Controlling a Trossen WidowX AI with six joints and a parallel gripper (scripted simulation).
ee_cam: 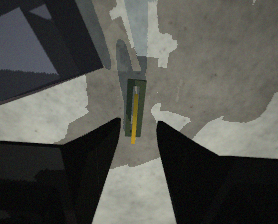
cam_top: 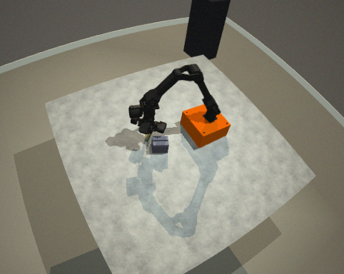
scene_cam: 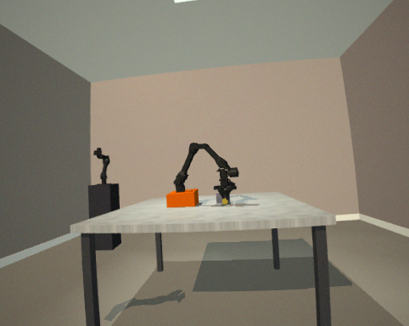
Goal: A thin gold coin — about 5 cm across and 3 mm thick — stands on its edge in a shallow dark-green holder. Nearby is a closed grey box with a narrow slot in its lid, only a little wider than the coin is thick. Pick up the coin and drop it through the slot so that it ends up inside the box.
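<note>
The gold coin lies 1 cm below my gripper tip.
</note>
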